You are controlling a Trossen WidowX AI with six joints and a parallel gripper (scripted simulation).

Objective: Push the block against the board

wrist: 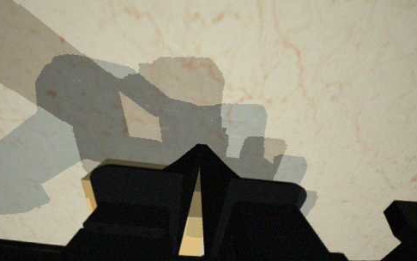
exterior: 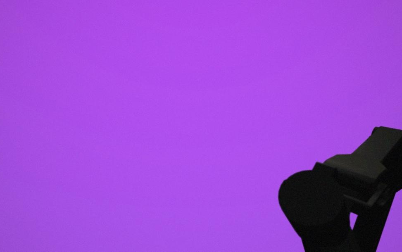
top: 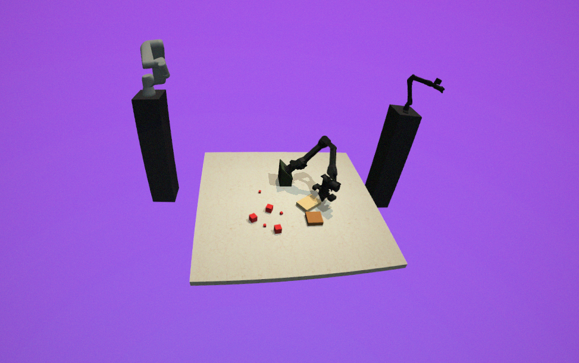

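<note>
My gripper tip is 11 cm to the left of the pale tan board, 3 cm short of it and 1 cm below it. From my gripper tip the other things lie so: orange piece (18 cm ahead, 10 cm to the right, 1 cm above).
</note>
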